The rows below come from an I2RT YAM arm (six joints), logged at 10 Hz.
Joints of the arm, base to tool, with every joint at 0 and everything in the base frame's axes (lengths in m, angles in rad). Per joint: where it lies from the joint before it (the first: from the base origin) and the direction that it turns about. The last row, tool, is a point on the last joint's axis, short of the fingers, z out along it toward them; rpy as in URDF.
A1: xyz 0 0 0.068 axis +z
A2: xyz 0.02 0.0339 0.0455 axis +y
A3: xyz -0.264 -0.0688 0 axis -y
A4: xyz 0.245 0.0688 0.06 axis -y
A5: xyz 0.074 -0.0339 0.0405 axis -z
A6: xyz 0.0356 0 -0.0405 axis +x
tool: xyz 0 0 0 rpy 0 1.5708 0
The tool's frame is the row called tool.
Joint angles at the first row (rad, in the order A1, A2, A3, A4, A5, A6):
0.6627 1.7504 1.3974 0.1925 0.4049 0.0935
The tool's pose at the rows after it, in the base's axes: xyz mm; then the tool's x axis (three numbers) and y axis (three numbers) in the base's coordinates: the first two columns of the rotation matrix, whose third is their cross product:
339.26 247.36 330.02 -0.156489 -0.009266 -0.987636 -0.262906 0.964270 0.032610
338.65 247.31 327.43 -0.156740 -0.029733 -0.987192 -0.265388 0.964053 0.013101
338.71 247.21 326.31 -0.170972 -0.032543 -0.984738 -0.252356 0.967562 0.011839
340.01 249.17 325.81 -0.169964 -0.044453 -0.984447 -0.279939 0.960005 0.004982
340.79 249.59 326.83 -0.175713 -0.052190 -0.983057 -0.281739 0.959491 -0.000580
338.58 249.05 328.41 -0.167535 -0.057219 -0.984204 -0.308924 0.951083 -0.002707
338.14 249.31 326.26 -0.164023 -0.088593 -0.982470 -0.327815 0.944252 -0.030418
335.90 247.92 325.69 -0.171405 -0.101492 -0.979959 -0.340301 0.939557 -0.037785
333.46 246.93 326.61 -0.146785 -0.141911 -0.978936 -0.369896 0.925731 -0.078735
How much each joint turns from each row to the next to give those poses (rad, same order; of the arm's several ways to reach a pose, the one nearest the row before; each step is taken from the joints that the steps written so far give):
-0.0008 -0.0150 -0.0062 -0.0145 -0.0191 0.0026
0.0009 -0.0007 -0.0086 0.0015 0.0010 -0.0172
0.0007 0.0016 0.0044 -0.0199 0.0130 0.0077
-0.0003 0.0072 0.0069 0.0004 -0.0274 -0.0118
-0.0006 0.0031 0.0112 -0.0164 -0.0020 -0.0029
0.0001 -0.0100 -0.0090 0.0078 -0.0270 -0.0103
-0.0001 -0.0003 -0.0061 -0.0007 -0.0151 -0.0288
-0.0003 -0.0097 -0.0086 -0.0128 -0.0124 -0.0061
-0.0002 -0.0113 -0.0130 0.0111 -0.0243 -0.0494

